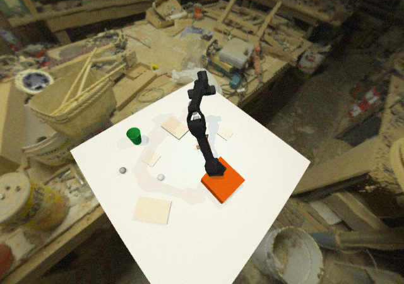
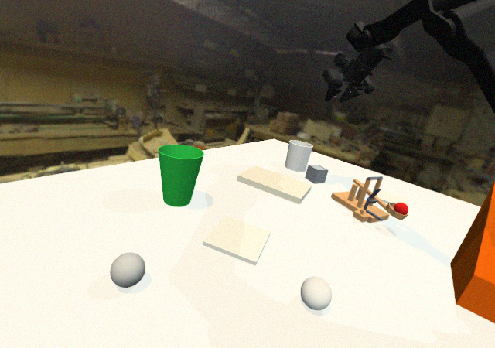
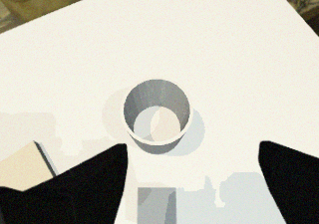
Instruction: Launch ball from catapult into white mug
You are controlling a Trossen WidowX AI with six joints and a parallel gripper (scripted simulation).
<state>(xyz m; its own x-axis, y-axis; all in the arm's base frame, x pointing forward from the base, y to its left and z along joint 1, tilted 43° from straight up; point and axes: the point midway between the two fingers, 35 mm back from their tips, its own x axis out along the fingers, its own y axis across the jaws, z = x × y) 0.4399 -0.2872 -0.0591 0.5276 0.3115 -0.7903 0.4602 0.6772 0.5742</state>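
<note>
Right now my gripper tip is 29 cm past the red ball, 21 cm above it and 17 cm to the right of it. The rest, counted from my gripper tip: green cup 50 cm to the left, 24 cm below, 13 cm ahead; grey cube 25 cm below, 3 cm to the left, 2 cm behind; white mug 25 cm below, 8 cm ahead, 2 cm to the right.
</note>
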